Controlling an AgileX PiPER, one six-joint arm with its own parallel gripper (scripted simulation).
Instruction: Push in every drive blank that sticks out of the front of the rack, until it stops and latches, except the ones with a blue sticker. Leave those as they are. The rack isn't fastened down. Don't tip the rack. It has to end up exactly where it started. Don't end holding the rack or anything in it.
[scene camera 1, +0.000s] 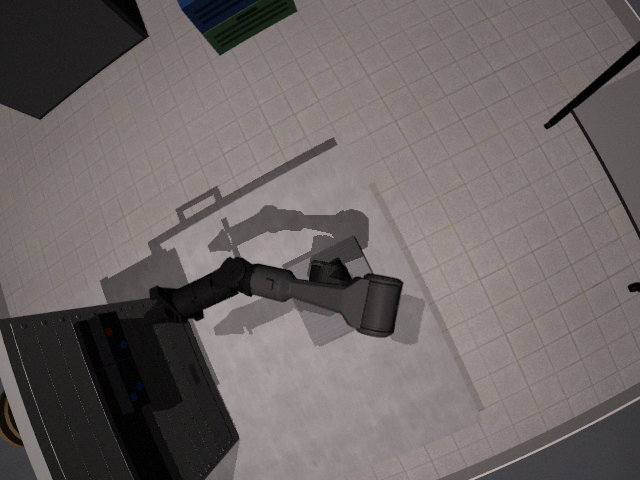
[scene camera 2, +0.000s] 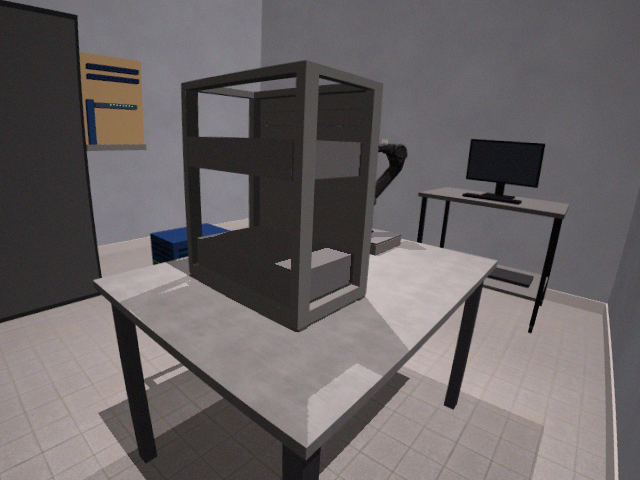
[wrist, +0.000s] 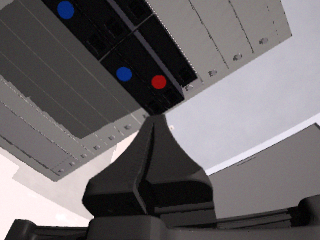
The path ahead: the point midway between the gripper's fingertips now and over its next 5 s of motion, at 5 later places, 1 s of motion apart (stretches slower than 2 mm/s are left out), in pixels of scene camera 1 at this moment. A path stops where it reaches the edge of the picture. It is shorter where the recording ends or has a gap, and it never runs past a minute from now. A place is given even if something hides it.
My gripper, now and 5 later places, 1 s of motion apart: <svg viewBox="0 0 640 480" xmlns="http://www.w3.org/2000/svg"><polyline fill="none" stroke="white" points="146,319 152,317 132,327 112,336 105,339 103,340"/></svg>
